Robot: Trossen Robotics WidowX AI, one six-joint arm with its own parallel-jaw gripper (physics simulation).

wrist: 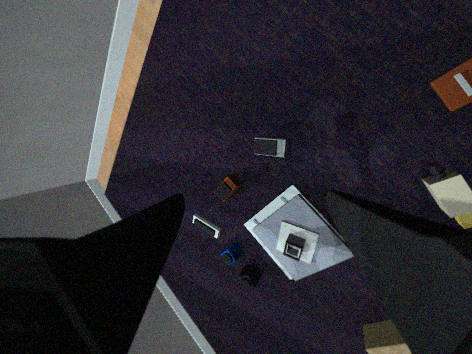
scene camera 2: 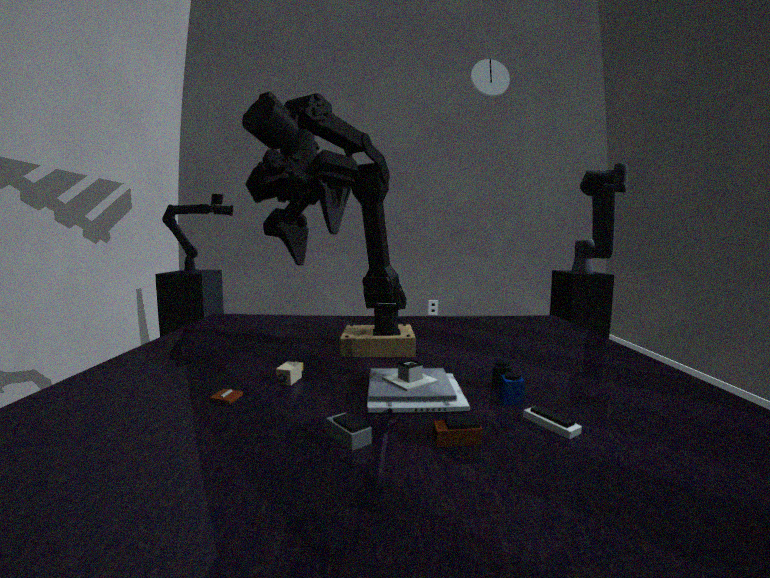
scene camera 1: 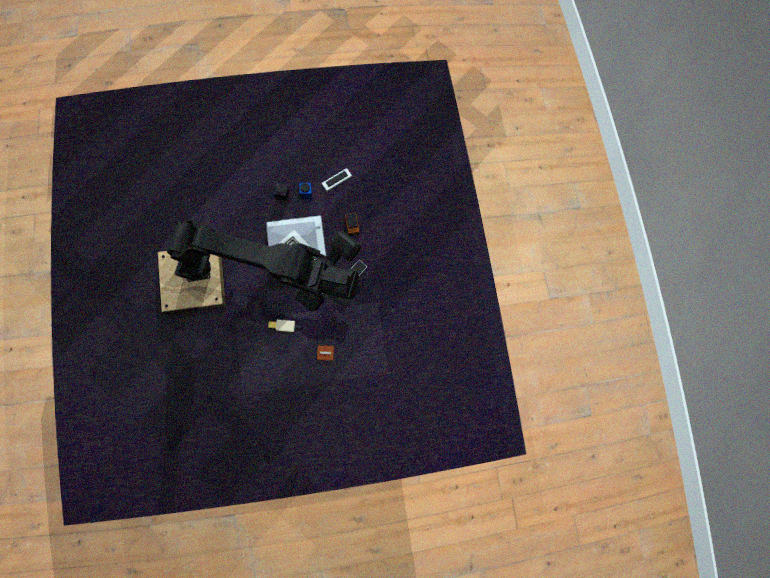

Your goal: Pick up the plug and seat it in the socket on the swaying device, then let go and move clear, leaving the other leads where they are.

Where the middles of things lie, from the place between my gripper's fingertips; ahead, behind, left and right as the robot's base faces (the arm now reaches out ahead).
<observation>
I see my gripper 110 mm past the device point(scene camera 1: 305, 233), 140 mm to the right of it and 210 mm above it. From my hand the other things lie so: blue lead point(scene camera 2: 511, 391): 50 mm behind, 310 mm to the left, 220 mm below.
</observation>
